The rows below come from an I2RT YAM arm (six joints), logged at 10 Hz.
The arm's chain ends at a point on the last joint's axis. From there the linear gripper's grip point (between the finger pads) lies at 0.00 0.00 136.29 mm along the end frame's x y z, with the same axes.
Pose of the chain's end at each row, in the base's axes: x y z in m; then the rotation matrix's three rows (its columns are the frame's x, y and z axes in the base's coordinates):
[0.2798 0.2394 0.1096], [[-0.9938 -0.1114 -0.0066], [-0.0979 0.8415 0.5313], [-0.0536 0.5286 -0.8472]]
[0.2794 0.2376 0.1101], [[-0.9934 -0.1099 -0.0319], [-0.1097 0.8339 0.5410], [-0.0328 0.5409 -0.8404]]
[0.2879 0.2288 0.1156], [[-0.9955 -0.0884 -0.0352], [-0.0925 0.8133 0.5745], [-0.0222 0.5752 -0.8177]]
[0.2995 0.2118 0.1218], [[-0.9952 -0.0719 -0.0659], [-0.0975 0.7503 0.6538], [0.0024 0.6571 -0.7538]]
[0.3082 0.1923 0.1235], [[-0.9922 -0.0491 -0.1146], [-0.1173 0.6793 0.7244], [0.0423 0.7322 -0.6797]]
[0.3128 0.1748 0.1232], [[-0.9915 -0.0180 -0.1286], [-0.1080 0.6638 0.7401], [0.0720 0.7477 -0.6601]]
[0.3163 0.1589 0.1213], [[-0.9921 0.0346 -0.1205], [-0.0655 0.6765 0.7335], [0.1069 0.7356 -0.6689]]
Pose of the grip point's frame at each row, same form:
[0.2789 0.3118 -0.0059], [[-0.9938 -0.1114 -0.0066], [-0.0979 0.8415 0.5313], [-0.0536 0.5286 -0.8472]]
[0.2751 0.3113 -0.0044], [[-0.9934 -0.1099 -0.0319], [-0.1097 0.8339 0.5410], [-0.0328 0.5409 -0.8404]]
[0.2831 0.3071 0.0042], [[-0.9955 -0.0884 -0.0352], [-0.0925 0.8133 0.5745], [-0.0222 0.5752 -0.8177]]
[0.2905 0.3009 0.0191], [[-0.9952 -0.0719 -0.0659], [-0.0975 0.7503 0.6538], [0.0024 0.6571 -0.7538]]
[0.2926 0.2910 0.0309], [[-0.9922 -0.0491 -0.1146], [-0.1173 0.6793 0.7244], [0.0423 0.7322 -0.6797]]
[0.2953 0.2757 0.0332], [[-0.9915 -0.0180 -0.1286], [-0.1080 0.6638 0.7401], [0.0720 0.7477 -0.6601]]
[0.2999 0.2589 0.0301], [[-0.9921 0.0346 -0.1205], [-0.0655 0.6765 0.7335], [0.1069 0.7356 -0.6689]]

